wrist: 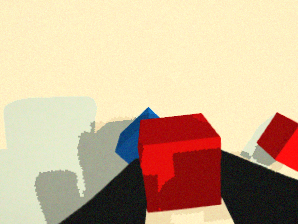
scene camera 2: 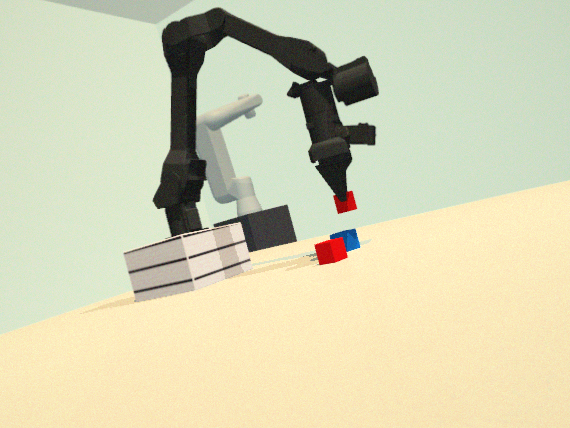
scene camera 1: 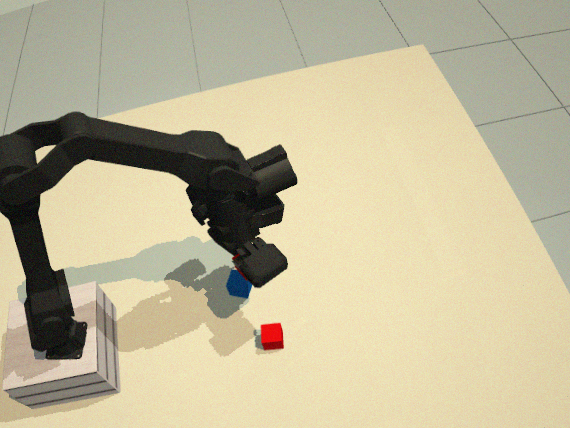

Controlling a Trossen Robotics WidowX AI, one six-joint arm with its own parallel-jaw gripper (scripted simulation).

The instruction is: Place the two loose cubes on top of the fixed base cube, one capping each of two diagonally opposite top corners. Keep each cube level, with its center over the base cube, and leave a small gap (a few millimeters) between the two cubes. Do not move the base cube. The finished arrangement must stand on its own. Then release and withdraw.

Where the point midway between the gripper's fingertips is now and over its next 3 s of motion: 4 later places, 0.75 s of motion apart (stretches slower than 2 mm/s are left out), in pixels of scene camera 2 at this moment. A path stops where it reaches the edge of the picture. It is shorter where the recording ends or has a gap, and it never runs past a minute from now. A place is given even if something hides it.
The gripper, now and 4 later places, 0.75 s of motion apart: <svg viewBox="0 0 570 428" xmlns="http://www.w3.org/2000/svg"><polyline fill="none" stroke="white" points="344,201 348,205 350,217 346,211 344,204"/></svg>
